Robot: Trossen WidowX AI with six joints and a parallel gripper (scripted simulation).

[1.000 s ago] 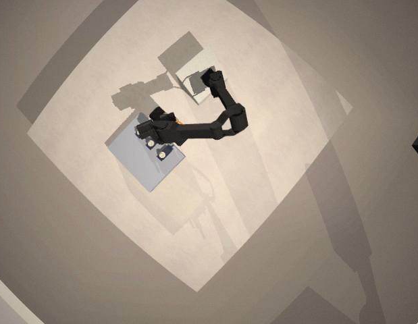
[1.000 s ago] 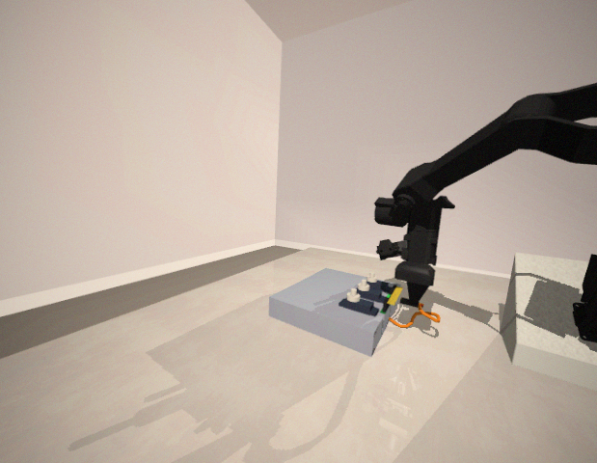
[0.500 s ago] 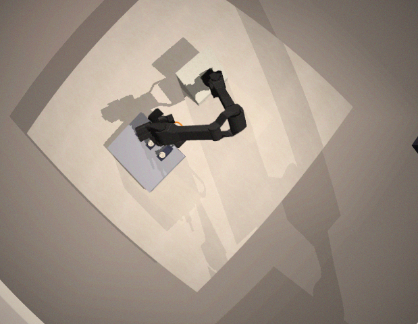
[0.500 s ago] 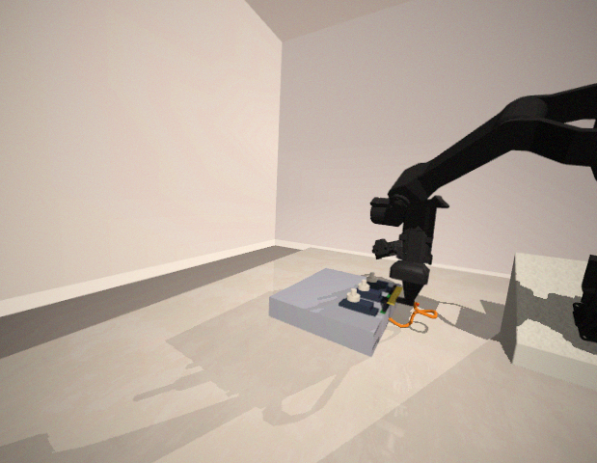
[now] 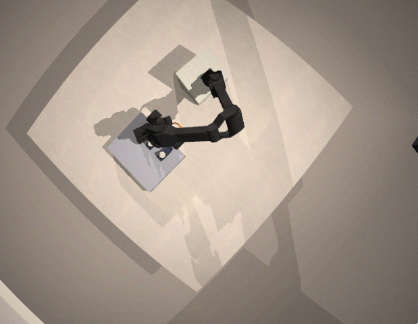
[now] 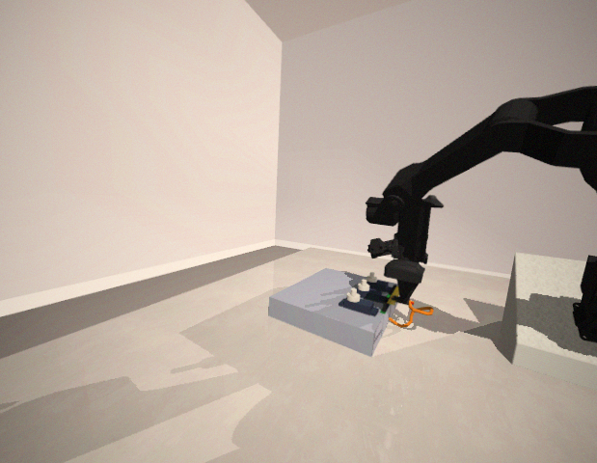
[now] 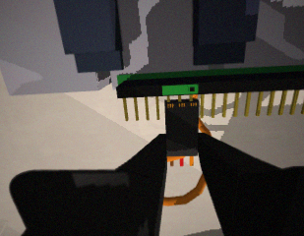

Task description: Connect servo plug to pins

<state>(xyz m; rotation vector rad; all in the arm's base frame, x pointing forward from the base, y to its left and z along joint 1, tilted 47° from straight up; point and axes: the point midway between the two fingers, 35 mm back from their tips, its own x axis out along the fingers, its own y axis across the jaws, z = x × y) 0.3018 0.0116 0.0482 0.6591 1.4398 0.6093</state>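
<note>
My gripper tip is 30 mm short of the green band. From my gripper tip the other things lie so: grey-blue holder 190 mm ahead, 50 mm below, 30 mm to the right.
</note>
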